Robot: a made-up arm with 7 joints. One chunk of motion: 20 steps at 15 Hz.
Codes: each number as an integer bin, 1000 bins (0 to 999) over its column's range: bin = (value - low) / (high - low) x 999, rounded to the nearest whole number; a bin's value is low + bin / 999 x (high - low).
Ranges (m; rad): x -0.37..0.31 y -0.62..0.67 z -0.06..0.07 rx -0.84..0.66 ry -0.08..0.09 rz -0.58..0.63
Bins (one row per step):
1: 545 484 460 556 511 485
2: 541 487 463 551 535 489
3: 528 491 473 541 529 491
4: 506 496 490 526 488 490
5: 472 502 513 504 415 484
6: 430 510 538 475 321 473
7: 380 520 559 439 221 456
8: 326 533 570 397 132 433
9: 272 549 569 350 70 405
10: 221 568 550 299 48 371
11: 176 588 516 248 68 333
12: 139 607 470 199 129 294
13: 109 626 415 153 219 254
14: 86 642 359 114 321 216
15: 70 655 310 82 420 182
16: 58 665 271 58 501 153
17: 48 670 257 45 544 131
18: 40 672 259 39 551 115
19: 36 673 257 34 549 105
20: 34 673 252 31 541 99
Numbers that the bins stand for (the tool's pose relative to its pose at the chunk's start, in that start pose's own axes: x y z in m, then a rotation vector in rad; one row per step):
1: 0.0010 0.0050 -0.0001 -0.0052 0.0070 0.0074
2: -0.0018 0.0089 0.0003 -0.0127 0.0110 0.0123
3: -0.0106 0.0140 0.0016 -0.0277 0.0100 0.0147
4: -0.0256 0.0205 0.0038 -0.0502 0.0030 0.0135
5: -0.0487 0.0282 0.0068 -0.0832 -0.0094 0.0062
6: -0.0773 0.0386 0.0100 -0.1268 -0.0254 -0.0071
7: -0.1113 0.0515 0.0127 -0.1808 -0.0424 -0.0277
8: -0.1481 0.0683 0.0142 -0.2439 -0.0575 -0.0555
9: -0.1849 0.0889 0.0140 -0.3145 -0.0681 -0.0895
10: -0.2196 0.1135 0.0116 -0.3911 -0.0718 -0.1306
11: -0.2502 0.1393 0.0071 -0.4676 -0.0684 -0.1767
12: -0.2754 0.1638 0.0012 -0.5412 -0.0580 -0.2239
13: -0.2958 0.1883 -0.0060 -0.6103 -0.0427 -0.2724
14: -0.3115 0.2090 -0.0133 -0.6688 -0.0254 -0.3184
15: -0.3224 0.2258 -0.0197 -0.7169 -0.0085 -0.3596
16: -0.3305 0.2387 -0.0247 -0.7529 0.0053 -0.3947
17: -0.3373 0.2452 -0.0266 -0.7724 0.0126 -0.4213
18: -0.3428 0.2477 -0.0263 -0.7814 0.0138 -0.4407
19: -0.3455 0.2490 -0.0266 -0.7889 0.0134 -0.4528
20: -0.3469 0.2490 -0.0272 -0.7935 0.0121 -0.4601

